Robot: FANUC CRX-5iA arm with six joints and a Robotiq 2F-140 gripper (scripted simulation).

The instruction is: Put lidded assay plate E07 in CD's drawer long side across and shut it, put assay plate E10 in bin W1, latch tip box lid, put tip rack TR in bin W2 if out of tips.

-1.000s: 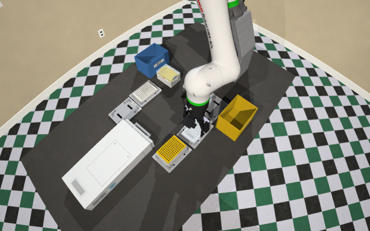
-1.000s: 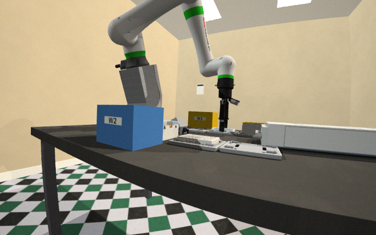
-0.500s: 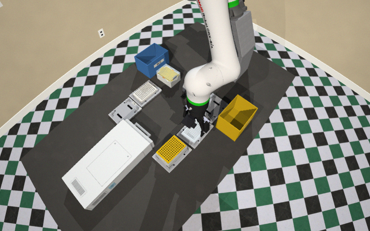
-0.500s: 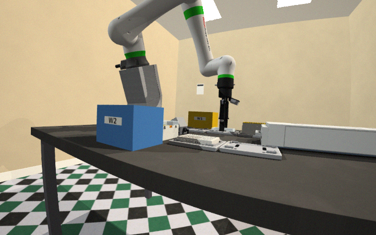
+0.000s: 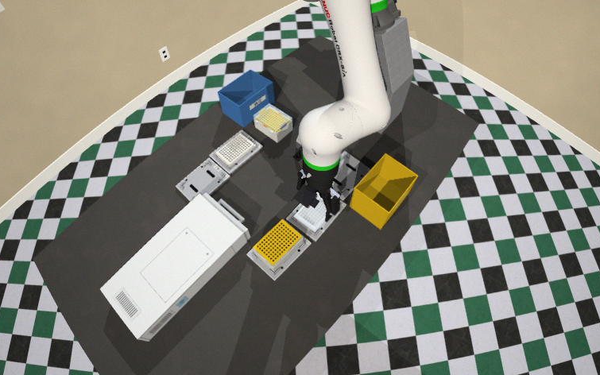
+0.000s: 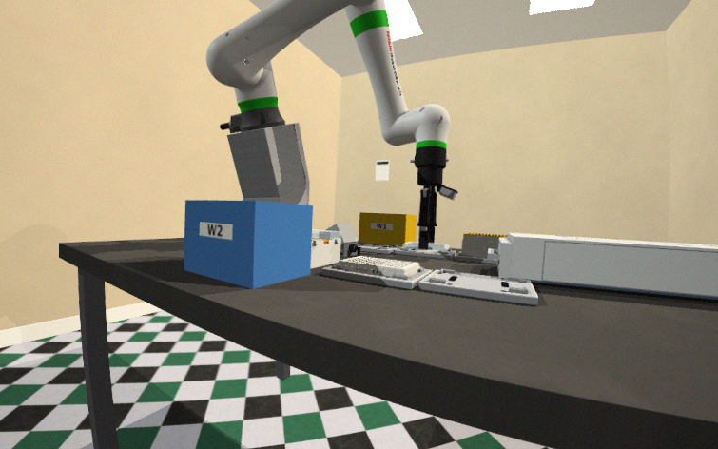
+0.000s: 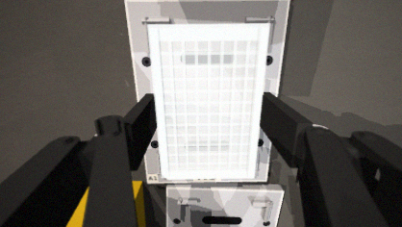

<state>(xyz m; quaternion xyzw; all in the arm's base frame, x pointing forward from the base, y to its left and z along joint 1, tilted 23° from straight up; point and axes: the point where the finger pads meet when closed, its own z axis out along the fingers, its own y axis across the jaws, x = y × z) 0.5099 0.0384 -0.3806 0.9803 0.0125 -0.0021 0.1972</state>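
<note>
The nest N3 lies 4 cm below my hand. The rest, counted from my hand: yellow bin W1 (18 cm behind, 13 cm to the left, 1 cm below); then DONE key box (20 cm behind, 19 cm to the right, 1 cm above); then yellow tip rack TR (17 cm ahead, 1 cm to the right, 1 cm above).
</note>
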